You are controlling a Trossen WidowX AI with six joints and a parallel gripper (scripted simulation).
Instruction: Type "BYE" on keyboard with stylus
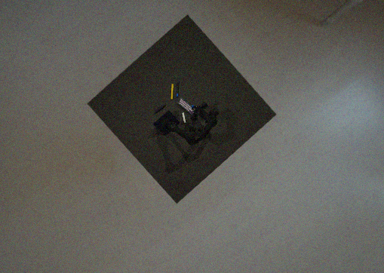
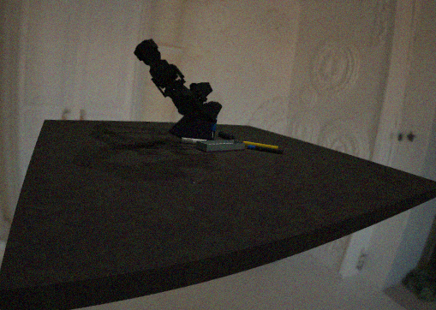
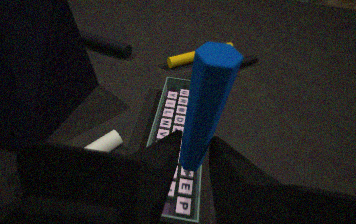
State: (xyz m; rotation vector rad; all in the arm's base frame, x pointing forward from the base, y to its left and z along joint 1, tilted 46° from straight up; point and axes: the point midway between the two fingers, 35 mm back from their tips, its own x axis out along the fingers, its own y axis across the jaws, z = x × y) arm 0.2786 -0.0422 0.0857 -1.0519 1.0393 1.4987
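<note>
Now: the white stick 12 cm behind my gripper tip, 1 cm to the right of it and 9 cm below it. The rest, counted from my gripper tip: dark pen 23 cm behind, 20 cm to the left, 9 cm below; blue stylus 2 cm below; yellow stick 4 cm behind, 25 cm to the left, 9 cm below.
</note>
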